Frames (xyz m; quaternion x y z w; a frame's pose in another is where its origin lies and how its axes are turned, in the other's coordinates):
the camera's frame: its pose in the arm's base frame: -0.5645 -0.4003 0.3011 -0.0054 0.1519 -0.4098 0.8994
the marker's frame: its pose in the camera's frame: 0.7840 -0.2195 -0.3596 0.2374 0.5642 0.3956 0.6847
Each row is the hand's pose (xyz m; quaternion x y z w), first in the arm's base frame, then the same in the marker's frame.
Working: the arm's base frame: its pose in the marker's frame: 0.6219 0.8597 -0.4642 -0.5011 -0.5163 -0.0361 0.6935

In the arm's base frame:
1: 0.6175 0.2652 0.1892 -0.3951 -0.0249 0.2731 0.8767
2: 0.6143 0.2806 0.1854 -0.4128 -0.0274 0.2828 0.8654
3: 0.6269 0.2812 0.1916 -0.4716 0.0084 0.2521 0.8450
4: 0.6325 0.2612 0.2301 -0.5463 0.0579 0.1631 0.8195
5: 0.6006 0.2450 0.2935 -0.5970 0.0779 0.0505 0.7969
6: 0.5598 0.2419 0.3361 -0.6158 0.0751 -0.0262 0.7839
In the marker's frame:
1: 0.9305 1.4182 -0.1808 -0.8553 -0.3188 -0.0338 0.4070
2: 0.9403 1.4215 -0.1932 -0.8670 -0.3092 -0.0345 0.3894
3: 0.9423 1.4323 -0.1843 -0.8804 -0.2871 -0.1034 0.3631
4: 0.9074 1.4532 -0.1683 -0.8717 -0.2815 -0.2276 0.3304
5: 0.8402 1.4767 -0.1839 -0.8366 -0.3105 -0.3410 0.2955
6: 0.7906 1.4873 -0.2141 -0.8037 -0.3435 -0.4020 0.2729

